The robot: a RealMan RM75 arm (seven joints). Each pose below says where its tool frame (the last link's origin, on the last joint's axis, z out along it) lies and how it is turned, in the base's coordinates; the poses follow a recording.
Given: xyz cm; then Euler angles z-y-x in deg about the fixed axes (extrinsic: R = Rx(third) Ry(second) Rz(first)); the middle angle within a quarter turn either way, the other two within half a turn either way.
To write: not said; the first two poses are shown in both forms.
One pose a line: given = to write
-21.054 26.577 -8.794 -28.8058 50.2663 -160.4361 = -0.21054 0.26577 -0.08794 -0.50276 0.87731 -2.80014
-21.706 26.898 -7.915 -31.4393 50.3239 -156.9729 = -0.21706 0.26898 -0.07915 -0.54872 0.87832 -2.73969
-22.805 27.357 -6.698 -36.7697 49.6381 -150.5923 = -0.22805 0.27357 -0.06698 -0.64175 0.86635 -2.62833
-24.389 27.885 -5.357 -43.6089 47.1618 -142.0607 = -0.24389 0.27885 -0.05357 -0.76112 0.82313 -2.47943
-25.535 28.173 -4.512 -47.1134 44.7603 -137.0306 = -0.25535 0.28173 -0.04512 -0.82228 0.78121 -2.39164
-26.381 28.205 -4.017 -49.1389 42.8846 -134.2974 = -0.26381 0.28205 -0.04017 -0.85764 0.74848 -2.34393
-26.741 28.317 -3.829 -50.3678 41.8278 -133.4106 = -0.26741 0.28317 -0.03829 -0.87908 0.73003 -2.32845
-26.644 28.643 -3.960 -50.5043 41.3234 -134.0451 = -0.26644 0.28643 -0.03960 -0.88147 0.72123 -2.33953
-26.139 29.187 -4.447 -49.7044 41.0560 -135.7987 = -0.26139 0.29187 -0.04447 -0.86751 0.71656 -2.37013
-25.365 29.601 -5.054 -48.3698 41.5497 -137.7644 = -0.25365 0.29601 -0.05054 -0.84421 0.72518 -2.40444
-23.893 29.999 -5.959 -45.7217 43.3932 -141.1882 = -0.23893 0.29999 -0.05959 -0.79799 0.75735 -2.46420
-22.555 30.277 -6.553 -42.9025 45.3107 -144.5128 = -0.22555 0.30277 -0.06553 -0.74879 0.79082 -2.52222
